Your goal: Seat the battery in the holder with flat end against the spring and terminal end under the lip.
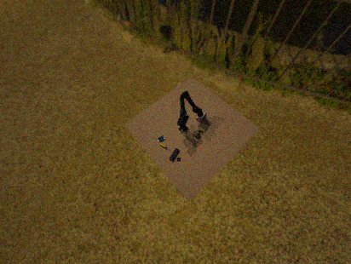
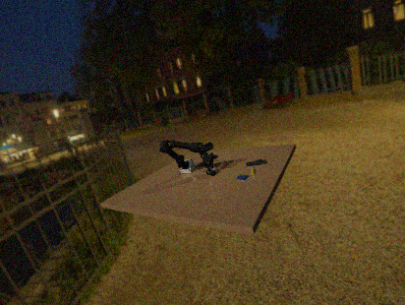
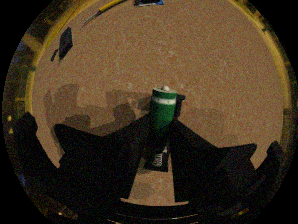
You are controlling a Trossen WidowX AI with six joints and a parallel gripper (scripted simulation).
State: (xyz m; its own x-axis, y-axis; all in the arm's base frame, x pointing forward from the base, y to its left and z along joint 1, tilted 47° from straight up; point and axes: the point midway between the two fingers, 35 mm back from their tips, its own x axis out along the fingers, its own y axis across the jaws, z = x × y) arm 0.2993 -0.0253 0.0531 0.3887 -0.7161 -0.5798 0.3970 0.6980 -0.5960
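The green battery lies 10 mm above my gripper tip. Also, from my gripper tip: black piece 300 mm ahead, 290 mm to the left, 30 mm below; then yellow screwdriver 320 mm ahead, 60 mm to the left, 20 mm below.
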